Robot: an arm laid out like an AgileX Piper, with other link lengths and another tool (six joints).
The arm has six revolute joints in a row. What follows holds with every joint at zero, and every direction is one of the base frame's. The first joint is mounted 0.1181 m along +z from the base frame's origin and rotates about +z. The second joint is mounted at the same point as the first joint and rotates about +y. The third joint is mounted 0.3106 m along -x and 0.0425 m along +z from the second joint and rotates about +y. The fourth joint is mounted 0.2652 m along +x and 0.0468 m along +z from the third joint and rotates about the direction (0.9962, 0, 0.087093). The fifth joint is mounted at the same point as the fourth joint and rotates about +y. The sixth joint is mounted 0.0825 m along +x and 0.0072 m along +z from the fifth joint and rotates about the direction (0.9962, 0, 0.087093). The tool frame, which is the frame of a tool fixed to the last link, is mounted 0.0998 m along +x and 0.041 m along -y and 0.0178 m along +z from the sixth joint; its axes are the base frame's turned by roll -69.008, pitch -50.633 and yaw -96.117 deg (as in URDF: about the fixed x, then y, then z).
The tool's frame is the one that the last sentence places.
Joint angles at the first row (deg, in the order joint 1, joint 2, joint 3, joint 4, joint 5, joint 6):
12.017 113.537 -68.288 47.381 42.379 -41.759
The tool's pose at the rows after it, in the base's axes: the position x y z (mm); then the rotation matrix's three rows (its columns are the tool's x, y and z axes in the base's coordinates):
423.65 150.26 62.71; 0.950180 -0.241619 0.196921; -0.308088 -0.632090 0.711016; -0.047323 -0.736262 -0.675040
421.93 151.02 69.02; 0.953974 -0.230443 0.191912; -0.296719 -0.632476 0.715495; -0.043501 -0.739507 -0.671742
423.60 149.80 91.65; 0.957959 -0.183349 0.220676; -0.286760 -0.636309 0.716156; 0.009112 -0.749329 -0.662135
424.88 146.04 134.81; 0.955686 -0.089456 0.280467; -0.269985 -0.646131 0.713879; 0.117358 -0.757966 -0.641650
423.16 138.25 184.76; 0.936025 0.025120 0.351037; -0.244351 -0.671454 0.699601; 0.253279 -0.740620 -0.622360
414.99 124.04 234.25; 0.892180 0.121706 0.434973; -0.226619 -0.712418 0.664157; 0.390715 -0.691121 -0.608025
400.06 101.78 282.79; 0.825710 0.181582 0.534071; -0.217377 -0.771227 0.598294; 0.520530 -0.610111 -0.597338
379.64 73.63 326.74; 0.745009 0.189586 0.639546; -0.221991 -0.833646 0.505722; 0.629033 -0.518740 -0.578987
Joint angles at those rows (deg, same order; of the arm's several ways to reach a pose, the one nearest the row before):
12.017 113.537 -68.288 47.346 43.762 -41.758
12.017 112.662 -68.287 47.007 44.575 -41.759
12.017 109.645 -68.288 46.028 44.572 -41.758
12.017 103.924 -68.287 44.010 44.177 -41.863
12.017 97.447 -68.653 40.217 43.596 -41.598
12.016 90.540 -68.689 34.246 42.589 -39.578
12.017 83.283 -68.689 25.026 41.829 -34.653
12.016 76.326 -68.689 13.734 41.830 -27.274

